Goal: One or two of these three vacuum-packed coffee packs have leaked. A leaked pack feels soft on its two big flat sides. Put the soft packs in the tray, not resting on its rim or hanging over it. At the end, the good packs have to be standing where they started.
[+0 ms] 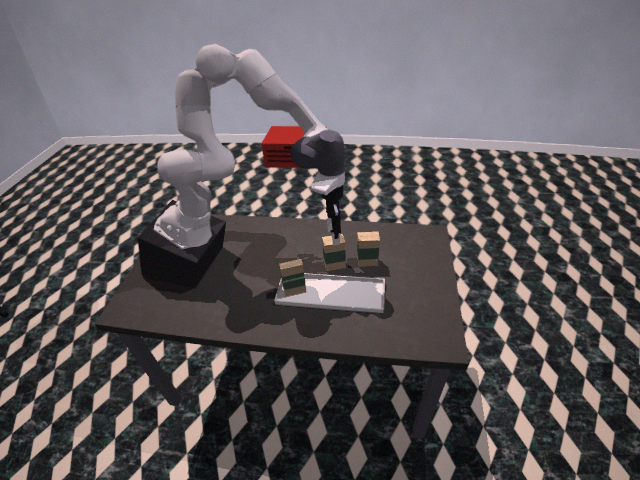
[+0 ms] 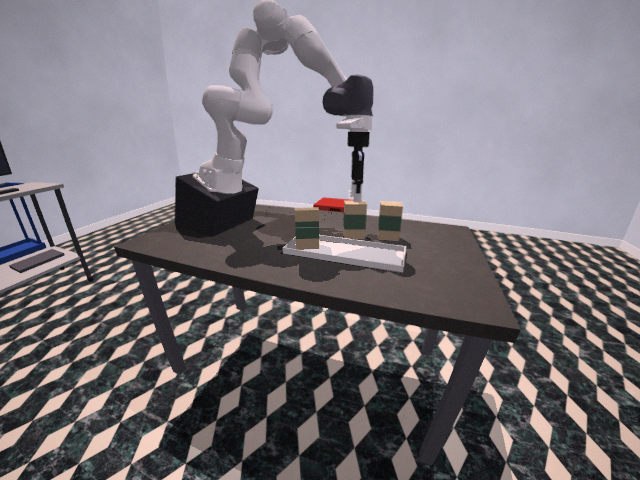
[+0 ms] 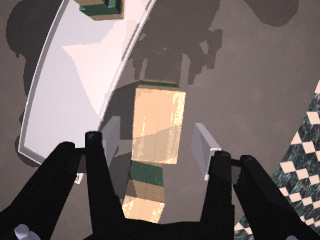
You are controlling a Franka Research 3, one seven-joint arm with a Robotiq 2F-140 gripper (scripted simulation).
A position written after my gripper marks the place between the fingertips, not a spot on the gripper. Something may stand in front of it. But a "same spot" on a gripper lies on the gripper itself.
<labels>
My gripper shows in image 1, in image 2 and in image 3 (156, 132). A white tray shows in image 1 (349, 293), in image 2 and in image 3. The same spot on the white tray: (image 3: 75, 75) is (image 2: 347, 252). One and the same spot on my gripper: (image 2: 356, 190) is (image 1: 335, 237).
</labels>
